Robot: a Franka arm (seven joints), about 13 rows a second.
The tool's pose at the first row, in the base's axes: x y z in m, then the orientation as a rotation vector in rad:
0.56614, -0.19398, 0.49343, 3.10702, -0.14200, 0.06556
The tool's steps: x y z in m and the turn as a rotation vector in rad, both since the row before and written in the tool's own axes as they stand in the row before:
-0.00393, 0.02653, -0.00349, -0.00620, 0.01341, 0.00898
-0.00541, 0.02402, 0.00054, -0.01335, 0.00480, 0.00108
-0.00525, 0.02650, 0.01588, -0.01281, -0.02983, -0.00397
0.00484, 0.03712, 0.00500, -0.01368, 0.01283, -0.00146
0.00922, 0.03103, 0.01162, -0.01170, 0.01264, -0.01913
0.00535, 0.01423, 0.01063, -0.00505, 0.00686, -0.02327
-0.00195, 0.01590, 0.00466, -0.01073, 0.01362, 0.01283
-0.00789, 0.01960, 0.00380, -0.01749, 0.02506, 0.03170
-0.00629, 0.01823, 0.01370, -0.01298, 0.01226, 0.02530
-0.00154, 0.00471, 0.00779, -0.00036, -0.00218, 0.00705
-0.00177, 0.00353, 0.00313, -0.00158, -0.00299, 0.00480
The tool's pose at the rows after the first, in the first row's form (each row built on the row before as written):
0.55965, -0.21992, 0.49751, 3.09925, -0.15551, 0.08599
0.55188, -0.24329, 0.49749, 3.08544, -0.15695, 0.09203
0.54484, -0.26995, 0.48260, 3.07534, -0.15203, 0.04468
0.54609, -0.30761, 0.48002, 3.06084, -0.14881, 0.06302
0.55264, -0.34019, 0.47116, 3.04906, -0.11869, 0.08005
0.55735, -0.35569, 0.46212, 3.04409, -0.08279, 0.08846
0.55476, -0.37184, 0.45885, 3.03212, -0.10147, 0.10931
0.54579, -0.39120, 0.45651, 3.01139, -0.14768, 0.14817
0.53893, -0.41037, 0.44447, 2.99599, -0.18490, 0.16739
0.53760, -0.41592, 0.43722, 2.99561, -0.19572, 0.16482
0.53569, -0.41961, 0.43438, 2.99421, -0.20328, 0.16062

